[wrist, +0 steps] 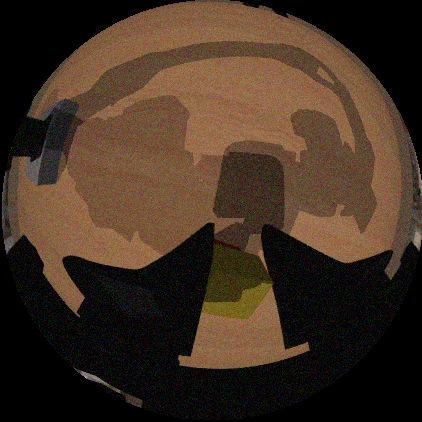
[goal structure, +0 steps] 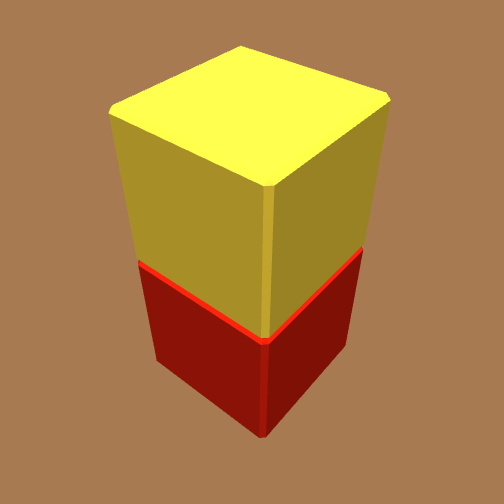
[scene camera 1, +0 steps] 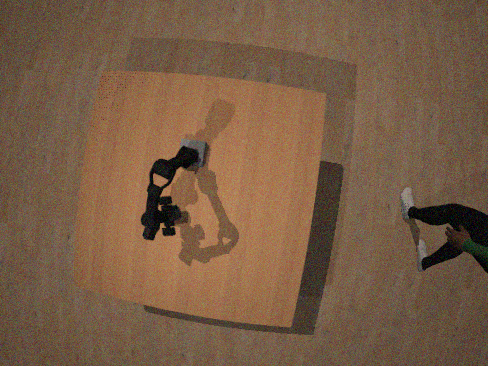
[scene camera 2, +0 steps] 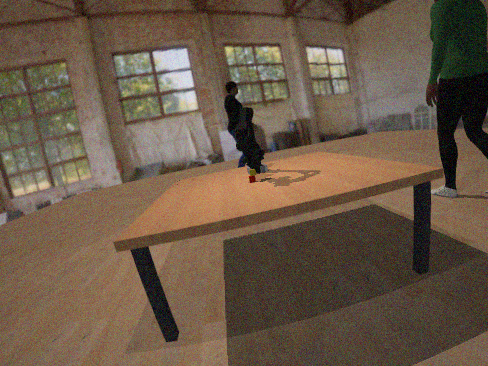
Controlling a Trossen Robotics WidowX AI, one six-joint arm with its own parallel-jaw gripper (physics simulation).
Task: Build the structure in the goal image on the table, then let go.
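Places are measured from the arm's base along level axes (x down, y left, z ahead), in millimetres.
Pixels of known places: gripper, between the fingertips: (wrist: pixel 238 230) (scene camera 2: pixel 258 173); arm's base, origin of its link: (wrist: pixel 39 138) (scene camera 1: pixel 191 156).
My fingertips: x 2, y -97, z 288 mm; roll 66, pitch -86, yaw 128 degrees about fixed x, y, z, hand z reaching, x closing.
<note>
Ahead of a thing's pixels: the offset from my fingertips to its top centre. "spot": to the spot under its first point. Level surfaces: height alone.
My gripper (wrist: pixel 236 229) (scene camera 2: pixel 252 168) (scene camera 1: pixel 167 217) is shut on a yellow cube @(dx -30, dy -31, dz -2 mm) (wrist: pixel 232 283) (scene camera 2: pixel 252 172). It holds the cube directly over a red cube @(dx +8, dy -40, dz -7 mm) (scene camera 2: pixel 252 179) that stands on the wooden table @(dx +41 mm) (scene camera 1: pixel 264 189) (scene camera 2: pixel 206 203) (wrist: pixel 244 102). In the wrist view only a thin red edge @(spot: dx +36, dy -24, dz +0 mm) (wrist: pixel 227 244) of the red cube shows past the yellow cube's far side. From the side the two cubes look stacked, and I cannot tell whether they touch. In the overhead view the arm hides both cubes.
The arm's grey base (scene camera 1: pixel 196 147) (wrist: pixel 48 149) is mounted on the table, left of centre. A person (scene camera 2: pixel 232 105) walks on the floor behind the table; their shoes (scene camera 1: pixel 407 201) show at the right edge of the overhead view.
</note>
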